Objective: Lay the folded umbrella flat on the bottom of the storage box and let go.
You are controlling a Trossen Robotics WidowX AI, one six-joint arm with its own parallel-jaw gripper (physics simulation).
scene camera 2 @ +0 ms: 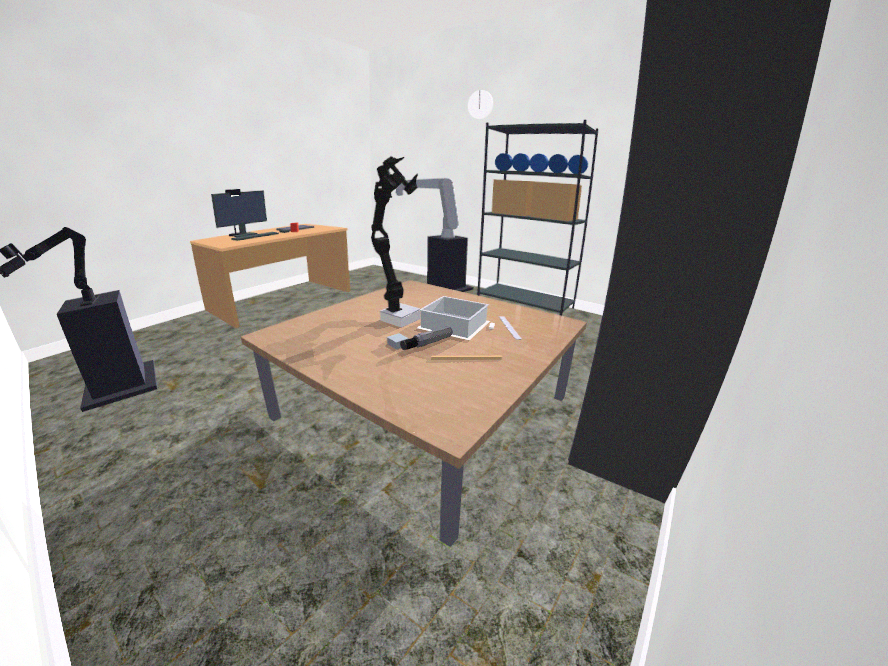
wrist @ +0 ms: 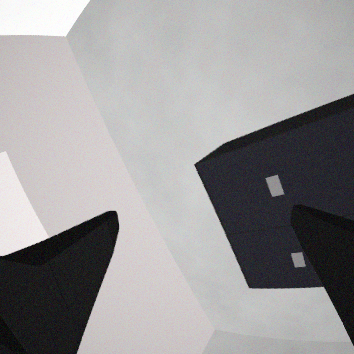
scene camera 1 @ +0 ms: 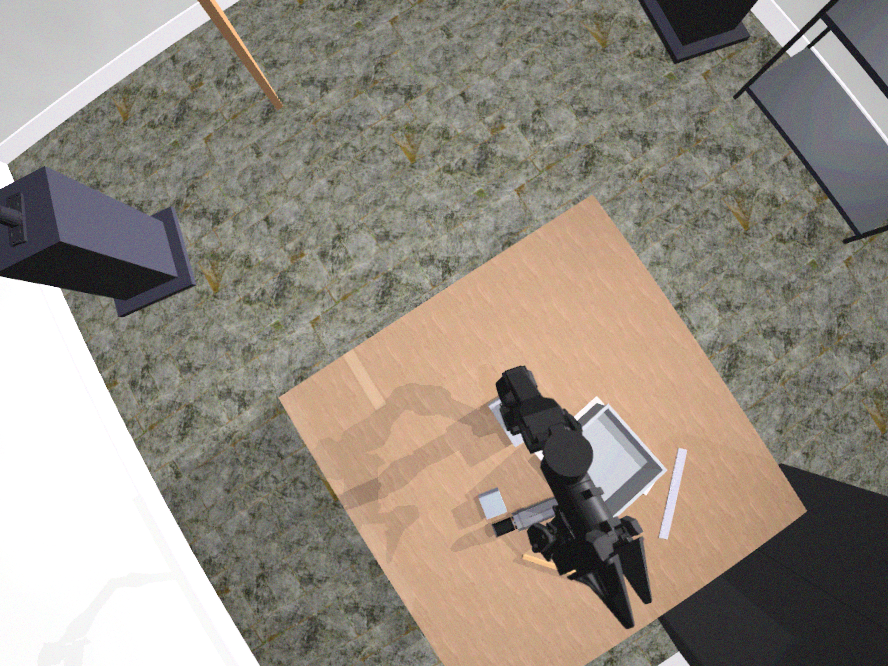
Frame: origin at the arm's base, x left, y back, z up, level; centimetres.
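Seen in the pictures: gripper, between the fingertips: (scene camera 2: 410, 165) (wrist: 206, 217) (scene camera 1: 640, 614); arm's base, origin of its link: (scene camera 2: 394, 309).
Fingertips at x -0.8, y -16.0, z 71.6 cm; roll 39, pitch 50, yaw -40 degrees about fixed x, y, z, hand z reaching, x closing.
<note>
Pixels of each thing's top centre, then the offset from my fingertips to it. Level surfaces: height alone.
- folded umbrella, centre of its top: (scene camera 1: 536, 518) (scene camera 2: 427, 331) dx -4.7, dy -18.2, dz -71.4 cm
- open-topped grey storage box, centre of its top: (scene camera 1: 606, 465) (scene camera 2: 455, 307) dx +20.9, dy -9.4, dz -67.6 cm
- pale blue block, centre of its top: (scene camera 1: 493, 505) (scene camera 2: 397, 337) dx -15.9, dy -10.4, dz -73.7 cm
- thin wooden stick, centre of its top: (scene camera 1: 567, 571) (scene camera 2: 467, 356) dx -1.4, dy -40.1, dz -76.1 cm
- white strip, centre of its top: (scene camera 1: 673, 493) (scene camera 2: 509, 326) dx +40.6, dy -30.2, dz -77.1 cm
- table, height of its surface: dz -77.3 cm
The folded umbrella (scene camera 1: 534, 514) (scene camera 2: 433, 336), grey with a black handle, lies on the table outside the storage box, along its near side in the scene camera 2 view. The arm hides its far end in the scene camera 1 view. The open-topped grey storage box (scene camera 1: 638, 489) (scene camera 2: 459, 324) stands upright; the part of its floor that shows is bare. My gripper (scene camera 1: 639, 613) (scene camera 2: 410, 167) (wrist: 206, 217) is open and empty, raised high above the table, apart from umbrella and box. Neither umbrella nor box shows in the wrist view.
A pale blue block (scene camera 1: 492, 503) (scene camera 2: 396, 340) stands by the umbrella's handle. A thin wooden stick (scene camera 1: 539, 562) (scene camera 2: 466, 357) and a white strip (scene camera 1: 673, 494) (scene camera 2: 509, 327) lie on the table (scene camera 1: 545, 286) (scene camera 2: 372, 379). A tall dark block (scene camera 2: 702, 215) stands beyond the table.
</note>
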